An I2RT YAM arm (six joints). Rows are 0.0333 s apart.
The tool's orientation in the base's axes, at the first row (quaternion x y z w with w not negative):
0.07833 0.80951 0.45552 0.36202
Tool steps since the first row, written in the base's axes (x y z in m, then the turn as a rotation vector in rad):
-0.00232 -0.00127 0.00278 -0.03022 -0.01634 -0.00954
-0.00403 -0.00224 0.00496 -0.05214 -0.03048 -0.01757
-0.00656 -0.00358 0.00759 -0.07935 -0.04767 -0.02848
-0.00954 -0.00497 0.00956 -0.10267 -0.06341 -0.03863
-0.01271 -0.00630 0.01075 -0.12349 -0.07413 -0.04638
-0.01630 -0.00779 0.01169 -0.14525 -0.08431 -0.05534
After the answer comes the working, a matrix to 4 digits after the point.
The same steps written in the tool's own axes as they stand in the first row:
-0.00033 0.00195 -0.00329 0.01938 -0.01080 -0.02791
-0.00065 0.00347 -0.00578 0.03296 -0.02083 -0.04936
-0.00078 0.00531 -0.00920 0.05047 -0.03381 -0.07543
-0.00027 0.00668 -0.01274 0.06543 -0.04616 -0.09820
0.00081 0.00751 -0.01612 0.07963 -0.05422 -0.11668
0.00225 0.00813 -0.01979 0.09538 -0.06275 -0.13503

The tool's axes in the first row as the columns of a matrix, in the base's axes (rounded; the answer above uses it unrounded):
-0.7256 -0.2030 0.6575
0.4566 0.5727 0.6808
-0.5148 0.7942 -0.3229

